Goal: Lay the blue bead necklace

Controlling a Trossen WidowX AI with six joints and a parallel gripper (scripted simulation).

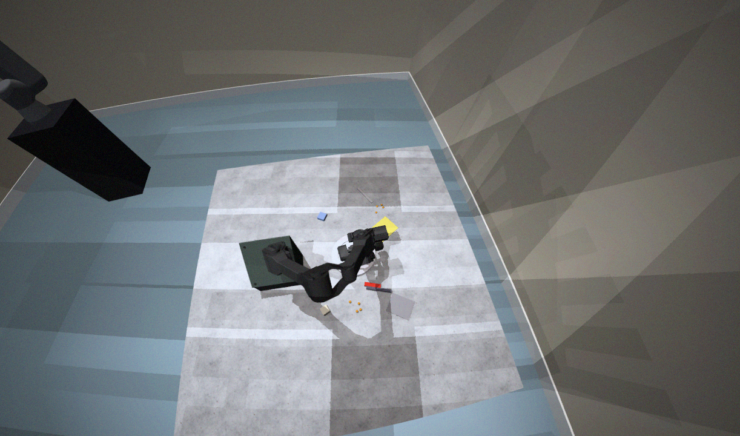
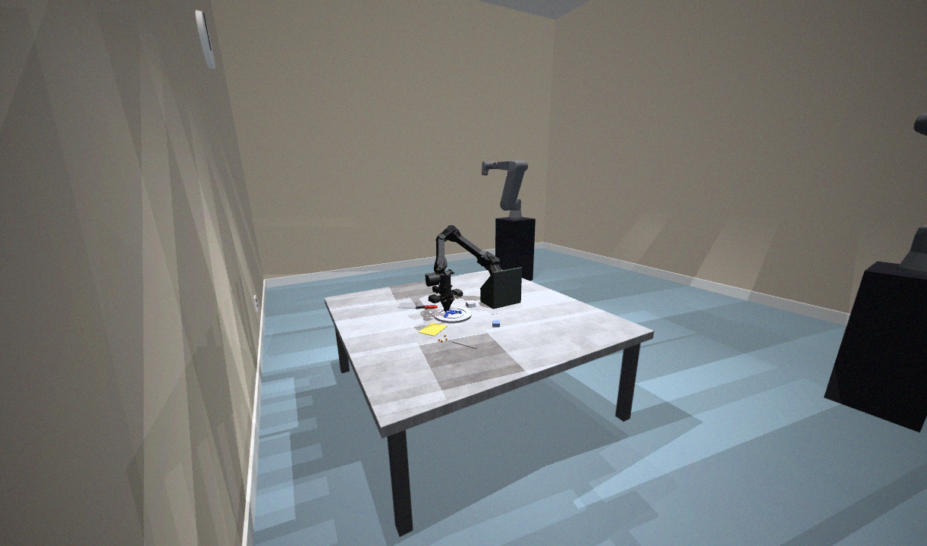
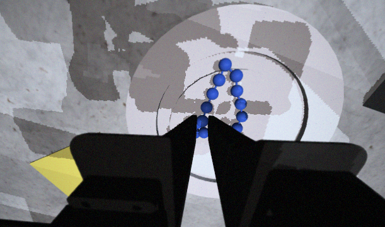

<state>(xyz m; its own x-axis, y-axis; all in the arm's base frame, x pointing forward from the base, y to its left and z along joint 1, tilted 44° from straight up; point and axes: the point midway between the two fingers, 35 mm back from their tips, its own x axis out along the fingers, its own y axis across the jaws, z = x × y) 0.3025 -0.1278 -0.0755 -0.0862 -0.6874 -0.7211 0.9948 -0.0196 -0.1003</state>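
My gripper tip is 3 cm past the round white bead board, 2 cm to the right of it and 2 cm above it. From my gripper tip the other things lie so: cream cube: 20 cm behind, 19 cm to the right, 1 cm below; yellow sheet: 14 cm ahead, 11 cm to the left, 2 cm below; grey tool: 15 cm to the right, 3 cm ahead, 2 cm below.
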